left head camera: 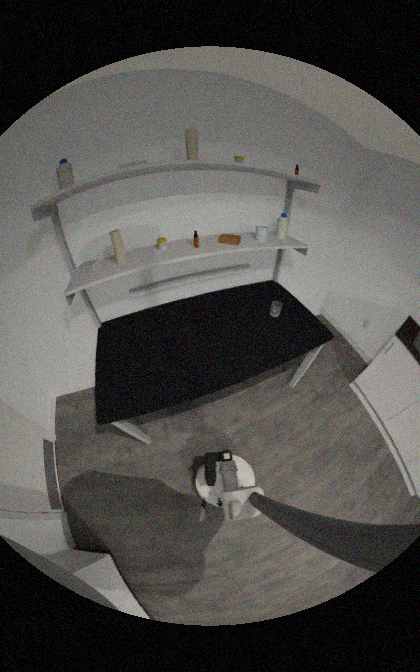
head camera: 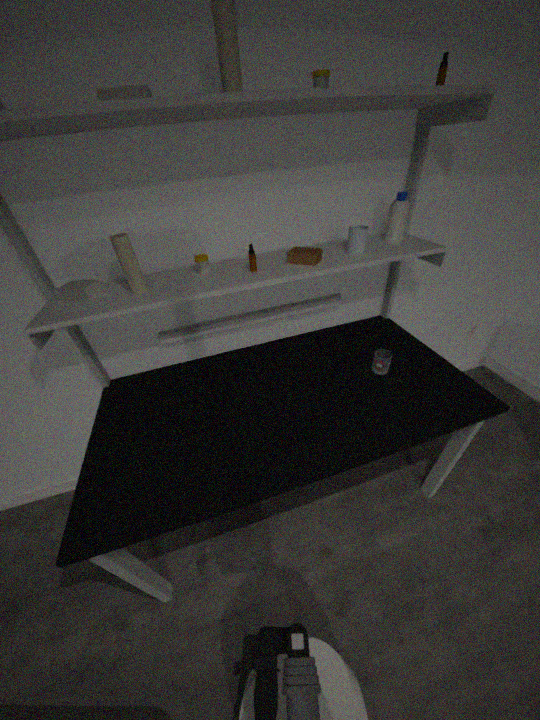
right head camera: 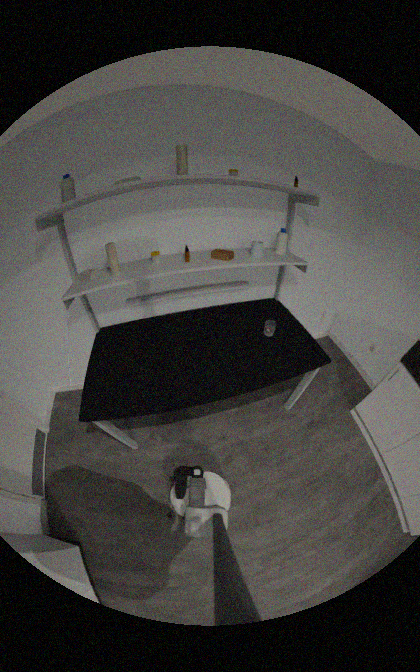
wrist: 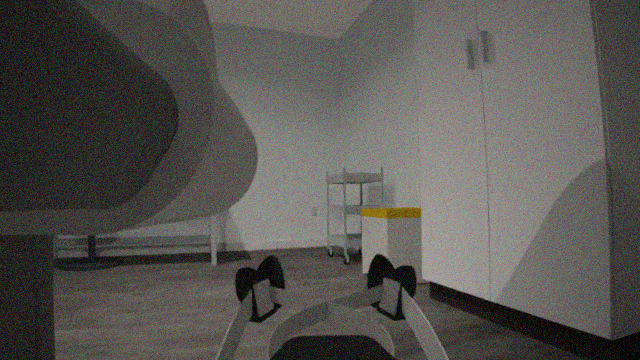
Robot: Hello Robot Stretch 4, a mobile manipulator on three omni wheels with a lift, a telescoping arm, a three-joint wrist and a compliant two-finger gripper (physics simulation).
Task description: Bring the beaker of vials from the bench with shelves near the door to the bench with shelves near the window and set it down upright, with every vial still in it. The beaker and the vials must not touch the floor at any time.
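Note:
A small clear beaker point(head camera: 381, 361) point(left head camera: 275, 309) point(right head camera: 269, 328) stands upright near the back right corner of the black bench top point(head camera: 249, 430) point(left head camera: 200, 350) point(right head camera: 190, 365). Something small and reddish-white shows inside it; single vials cannot be made out. My gripper point(wrist: 325, 276) is open and empty in the wrist view, its two fingertips apart above the floor, facing away from this bench. In the head views the folded wrist shows over the round white base, well in front of the bench, and the fingers cannot be made out there.
Two shelves above the bench hold bottles, jars, cylinders and an orange-brown block point(head camera: 304, 255). White cabinets point(left head camera: 390, 380) point(right head camera: 395, 405) stand at the right. The wrist view shows a wheeled cart point(wrist: 356, 178), a yellow-topped box point(wrist: 375, 240) and a tall white cabinet point(wrist: 540, 150).

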